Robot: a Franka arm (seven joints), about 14 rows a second.
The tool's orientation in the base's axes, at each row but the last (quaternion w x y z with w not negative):
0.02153, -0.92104, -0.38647, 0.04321
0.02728, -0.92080, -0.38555, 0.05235
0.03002, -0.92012, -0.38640, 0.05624
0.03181, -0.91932, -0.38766, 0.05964
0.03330, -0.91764, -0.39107, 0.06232
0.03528, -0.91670, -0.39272, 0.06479
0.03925, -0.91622, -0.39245, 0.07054
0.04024, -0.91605, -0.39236, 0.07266
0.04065, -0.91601, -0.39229, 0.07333
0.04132, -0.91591, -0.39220, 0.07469
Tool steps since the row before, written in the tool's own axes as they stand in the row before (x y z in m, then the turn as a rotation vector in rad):
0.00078, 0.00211, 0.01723, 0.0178, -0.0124, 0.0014
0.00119, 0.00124, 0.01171, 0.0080, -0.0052, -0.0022
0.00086, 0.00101, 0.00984, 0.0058, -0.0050, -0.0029
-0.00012, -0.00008, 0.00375, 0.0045, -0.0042, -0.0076
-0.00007, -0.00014, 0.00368, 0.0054, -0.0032, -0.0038
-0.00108, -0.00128, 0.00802, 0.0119, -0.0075, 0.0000
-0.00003, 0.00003, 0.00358, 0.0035, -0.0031, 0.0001
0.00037, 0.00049, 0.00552, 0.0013, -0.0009, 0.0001
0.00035, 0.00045, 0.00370, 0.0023, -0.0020, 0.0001
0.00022, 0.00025, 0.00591, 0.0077, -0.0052, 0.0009
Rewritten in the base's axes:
0.00038, -0.00081, -0.01735, 0.0035, 0.0214, -0.0016
0.00033, 0.00009, -0.01183, 0.0022, 0.0093, 0.0021
0.00007, 0.00002, -0.00993, 0.0009, 0.0076, 0.0029
-0.00064, 0.00002, -0.00370, 0.0012, 0.0061, 0.0076
-0.00066, 0.00009, -0.00362, 0.0020, 0.0061, 0.0036
-0.00283, 0.00021, -0.00769, 0.0028, 0.0138, -0.0002
-0.00057, 0.00002, -0.00353, 0.0002, 0.0047, 0.0000
-0.00031, 0.00002, -0.00555, 0.0002, 0.0016, -0.0001
-0.00006, 0.00001, -0.00374, 0.0001, 0.0030, -0.0001
-0.00067, 0.00009, -0.00588, 0.0014, 0.0092, -0.0010

